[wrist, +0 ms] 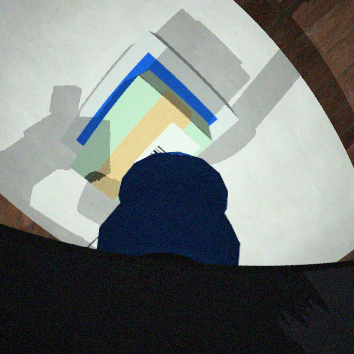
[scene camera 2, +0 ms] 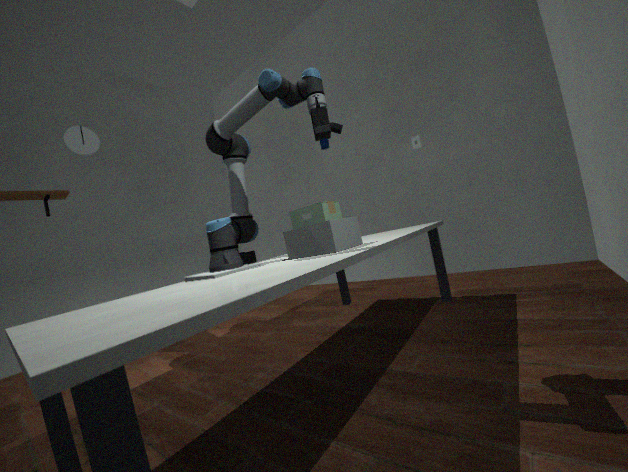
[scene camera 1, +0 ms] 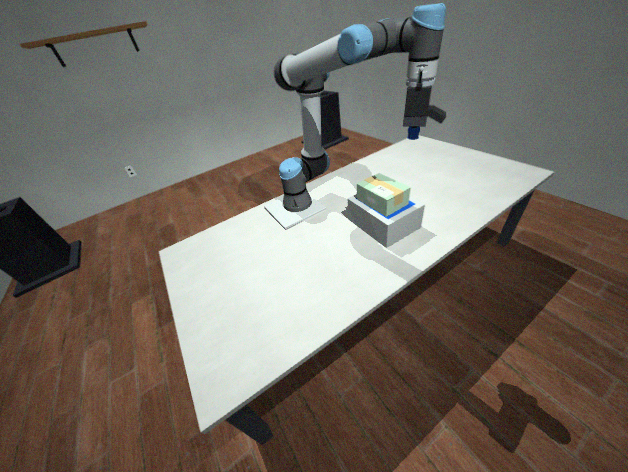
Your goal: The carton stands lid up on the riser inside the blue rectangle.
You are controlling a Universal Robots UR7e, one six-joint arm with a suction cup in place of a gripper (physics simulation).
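Seen in the pictures: end effector, tool point: (wrist: 172, 202) (scene camera 2: 325, 147) (scene camera 1: 412, 137); arm's base, origin of the base link: (scene camera 2: 227, 268) (scene camera 1: 297, 203).
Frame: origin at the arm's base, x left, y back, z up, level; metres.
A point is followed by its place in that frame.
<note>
A light green carton (scene camera 1: 373, 197) {x 0.114, y -0.426, z 0.161 m} (scene camera 2: 307, 215) {x 0.114, y -0.418, z 0.147 m} (wrist: 132, 100) {x 0.220, y -0.476, z 0.183 m} stands upright on the grey riser (scene camera 1: 403, 228) {x 0.162, y -0.544, z 0.040 m} (scene camera 2: 309, 243) {x 0.086, y -0.418, z 0.036 m} (wrist: 227, 121) {x 0.086, y -0.520, z 0.105 m}. Its tan tape band and white label face up. The blue rectangle (scene camera 1: 403, 209) {x 0.191, y -0.514, z 0.104 m} (wrist: 182, 92) {x 0.171, y -0.509, z 0.105 m} on the riser's top shows along two sides of the carton; its other sides are hidden, so I cannot tell whether the carton is inside it all round. My gripper, a dark blue suction cup (scene camera 1: 413, 133) (scene camera 2: 324, 144) (wrist: 172, 180), hangs high above the carton, apart from it, with nothing on it. In the wrist view it hides part of the carton and label.
The riser stands on the long white table (scene camera 1: 263, 304) {x -0.438, y -0.423, z -0.016 m} (scene camera 2: 152, 304) {x -0.496, y -0.357, z -0.016 m}. The arm's base stands on a thin white plate (scene camera 1: 286, 223) {x -0.135, y -0.102, z -0.001 m} beside it. Black stands (scene camera 1: 331, 119) (scene camera 1: 30, 243) are on the floor beyond the table, and a wooden shelf (scene camera 1: 83, 35) is on the wall.
</note>
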